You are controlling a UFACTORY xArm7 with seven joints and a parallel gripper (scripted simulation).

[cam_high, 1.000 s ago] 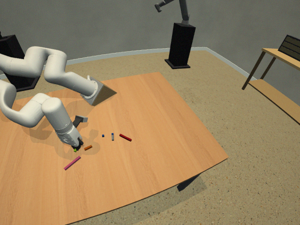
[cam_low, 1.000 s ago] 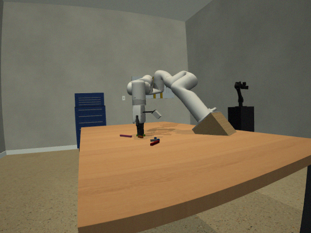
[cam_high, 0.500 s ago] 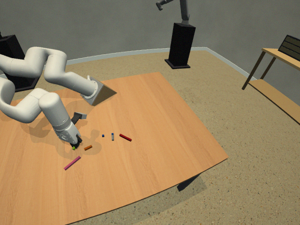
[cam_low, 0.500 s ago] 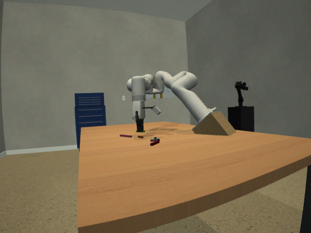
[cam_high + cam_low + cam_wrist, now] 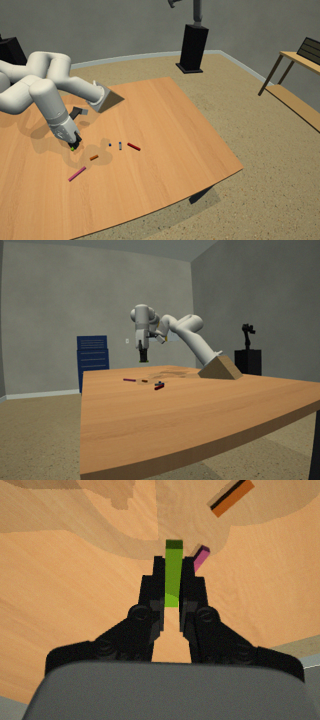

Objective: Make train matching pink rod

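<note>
The grey rod lies 18 cm to the left of my hand, 11 cm below it and 2 cm behind it. From my hand the other things lie so: orange rod (11 cm below, 5 cm to the left, 1 cm ahead); then pink rod (11 cm below, 8 cm ahead, 2 cm to the right); then lime rod (2 cm below).
</note>
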